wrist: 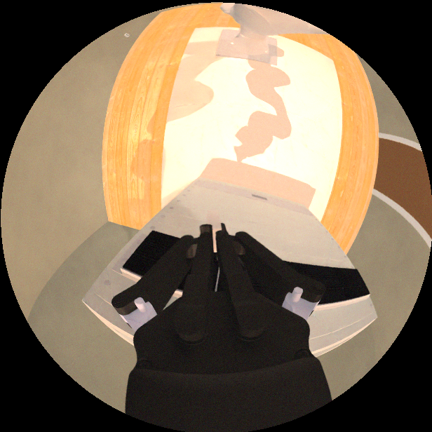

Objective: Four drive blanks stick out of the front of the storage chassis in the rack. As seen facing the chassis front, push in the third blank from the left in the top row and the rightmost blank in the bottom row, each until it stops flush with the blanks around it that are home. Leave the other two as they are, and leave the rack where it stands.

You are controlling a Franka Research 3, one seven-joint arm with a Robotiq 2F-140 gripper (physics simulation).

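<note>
The rack [260, 215] shows as a pale metal casing across the lower half of the wrist view, with black areas at its left and right. Which part of it is the storage chassis I cannot tell. My black gripper [212, 219] is shut and empty. It reaches over the middle of the casing and hides much of it. Its fingertips overlap the pale panel in the view; whether they touch anything I cannot tell. The drive blanks cannot be made out from here, nor how far any of them sticks out.
Beyond the casing lies a table with a white top [310, 110] and wooden side borders [132, 120]. The robot's pale base [255, 22] stands at its far end. A brown area with a white edge [405, 167] shows on the floor at the right.
</note>
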